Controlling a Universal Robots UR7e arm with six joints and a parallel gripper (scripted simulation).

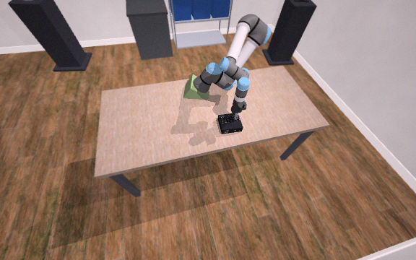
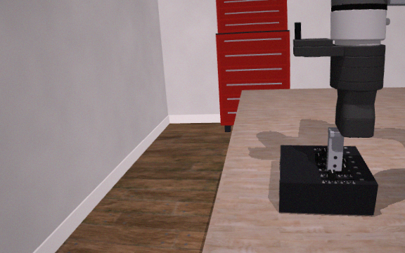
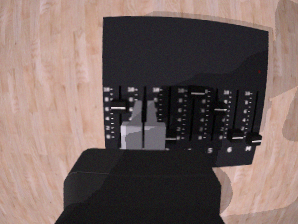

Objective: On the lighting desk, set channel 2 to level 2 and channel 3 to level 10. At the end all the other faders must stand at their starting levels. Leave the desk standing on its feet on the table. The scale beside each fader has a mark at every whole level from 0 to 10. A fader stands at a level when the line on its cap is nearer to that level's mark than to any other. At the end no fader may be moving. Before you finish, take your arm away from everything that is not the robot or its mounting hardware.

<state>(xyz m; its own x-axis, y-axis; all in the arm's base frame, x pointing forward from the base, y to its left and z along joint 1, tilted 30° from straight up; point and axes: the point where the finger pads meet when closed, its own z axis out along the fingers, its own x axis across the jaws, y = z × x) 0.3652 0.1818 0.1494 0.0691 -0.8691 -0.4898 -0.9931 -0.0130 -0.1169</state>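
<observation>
The channel 2 fader lies 20 mm behind my hand and 10 mm below it. The rest, counted from my hand: channel 1 fader (20 mm to the left, 10 mm below); channel 3 cap (20 mm behind, 20 mm to the right, 10 mm below).
</observation>
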